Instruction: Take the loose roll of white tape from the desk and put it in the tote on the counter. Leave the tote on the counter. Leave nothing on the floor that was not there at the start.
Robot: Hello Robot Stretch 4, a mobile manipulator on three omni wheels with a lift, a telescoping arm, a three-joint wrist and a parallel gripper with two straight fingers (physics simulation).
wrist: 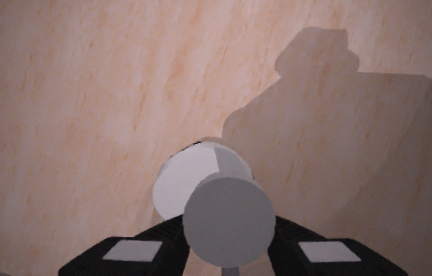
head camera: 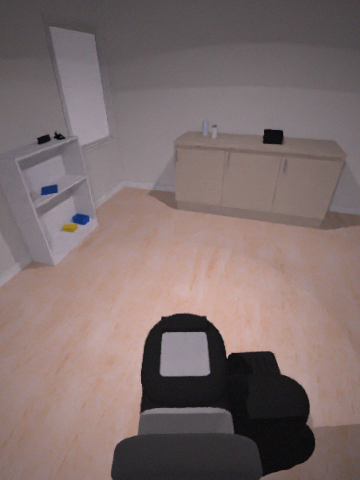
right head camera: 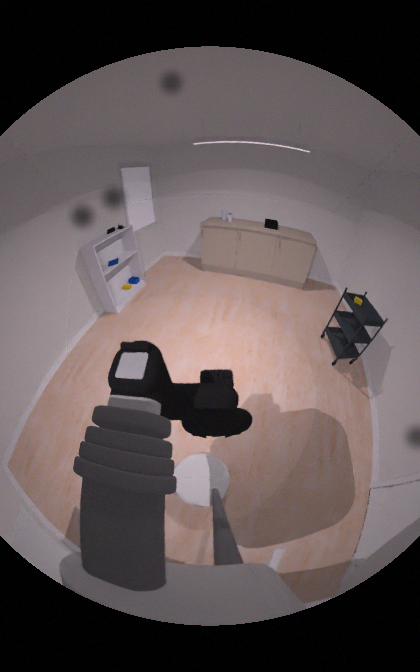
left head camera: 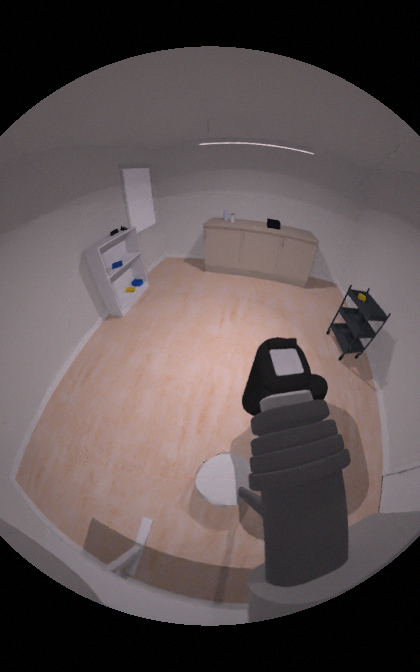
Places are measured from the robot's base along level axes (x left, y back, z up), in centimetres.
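Where they show: gripper, fingertip midpoint: (wrist: 228, 232).
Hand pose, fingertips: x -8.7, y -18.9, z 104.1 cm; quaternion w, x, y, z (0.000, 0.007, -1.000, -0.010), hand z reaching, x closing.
Note:
After its pixels a point has its place.
The roll of white tape (wrist: 229, 222) @(x -8.7, y -20.4, z 106.5 cm) shows as a grey, shaded disc in the wrist view, between the two black fingers. My gripper (wrist: 228, 232) @(x -8.7, y -18.9, z 104.1 cm) is shut on it, above the floor and my round white base. In the head views the black wrist hides the fingers and the roll. The tote (head camera: 273, 136) @(x -100.2, y -283.9, z 96.2 cm) (left head camera: 273, 223) (right head camera: 271, 224) looks like a small black box, standing on the right half of the beige counter (head camera: 250, 177) @(x -79.0, y -275.6, z 53.4 cm) (left head camera: 261, 255) (right head camera: 257, 255), across the room and far from the gripper. The desk's white leg (left head camera: 145, 531) shows at the lower left in the left head view.
A blue-white bottle (head camera: 205, 128) @(x -31.1, y -328.3, z 96.7 cm) and a white bottle (head camera: 214, 132) @(x -39.7, y -308.7, z 95.7 cm) stand on the counter's left part. A white shelf unit (head camera: 20, 215) @(x 144.0, y -198.2, z 51.9 cm) with blue and yellow things stands at the left wall. A dark cart (left head camera: 372, 306) (right head camera: 367, 312) bearing a yellow block (left head camera: 362, 297) (right head camera: 358, 301) stands at right.

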